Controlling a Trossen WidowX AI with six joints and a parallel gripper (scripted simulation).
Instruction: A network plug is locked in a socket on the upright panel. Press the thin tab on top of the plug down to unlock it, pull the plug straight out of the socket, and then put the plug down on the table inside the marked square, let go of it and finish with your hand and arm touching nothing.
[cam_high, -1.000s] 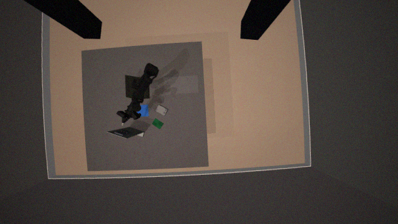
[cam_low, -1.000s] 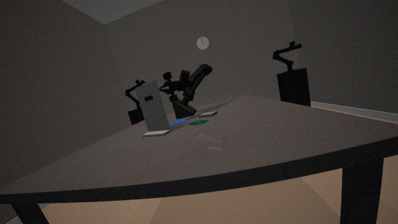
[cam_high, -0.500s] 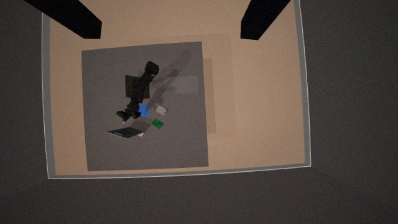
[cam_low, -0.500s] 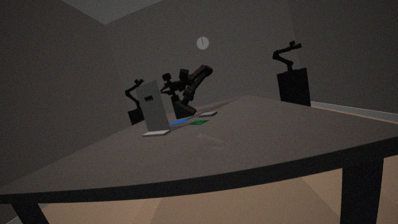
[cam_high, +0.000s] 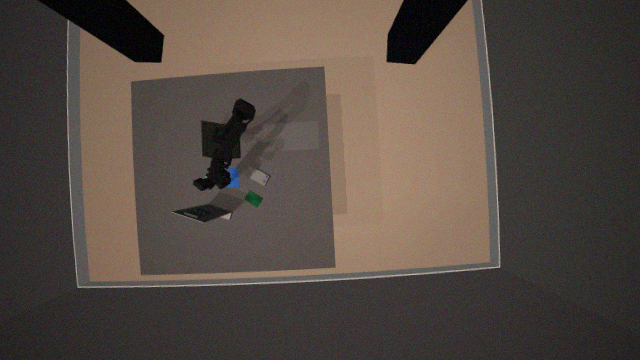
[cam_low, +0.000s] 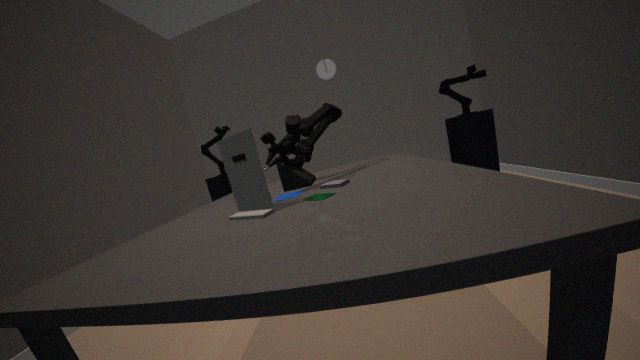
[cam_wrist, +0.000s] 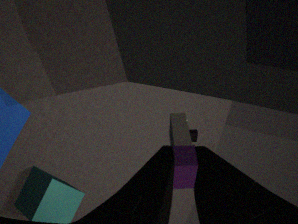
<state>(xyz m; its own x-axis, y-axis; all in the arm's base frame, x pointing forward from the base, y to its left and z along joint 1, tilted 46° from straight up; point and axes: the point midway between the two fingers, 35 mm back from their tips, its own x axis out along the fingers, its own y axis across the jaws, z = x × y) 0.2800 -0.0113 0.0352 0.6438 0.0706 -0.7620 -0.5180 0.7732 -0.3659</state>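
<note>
The grey panel is 14 cm ahead of my gripper tip, 2 cm to the right of it and 2 cm below it. Round my gripper tip: purple plug: 1 cm ahead.
</note>
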